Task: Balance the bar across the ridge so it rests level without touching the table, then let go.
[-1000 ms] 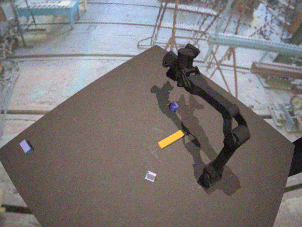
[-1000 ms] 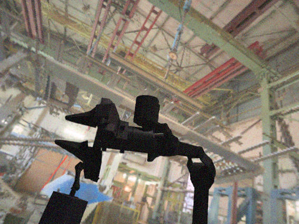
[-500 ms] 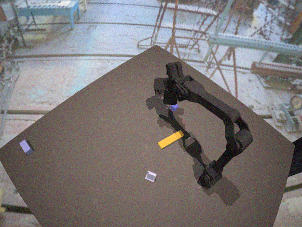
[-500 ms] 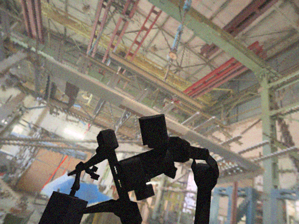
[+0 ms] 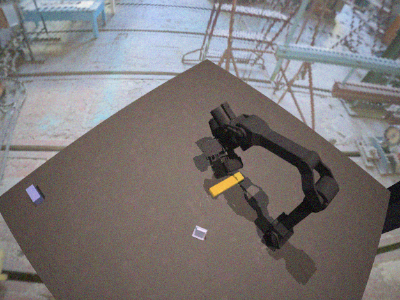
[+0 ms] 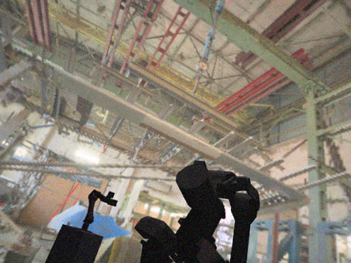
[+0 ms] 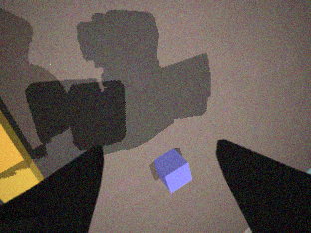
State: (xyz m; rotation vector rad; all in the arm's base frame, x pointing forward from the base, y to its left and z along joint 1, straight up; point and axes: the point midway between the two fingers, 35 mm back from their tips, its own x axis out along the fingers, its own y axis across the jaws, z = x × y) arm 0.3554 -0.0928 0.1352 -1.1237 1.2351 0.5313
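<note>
Right now the yellow bar is 100 mm behind my gripper tip, 40 mm to the left of it and 100 mm below it.
</note>
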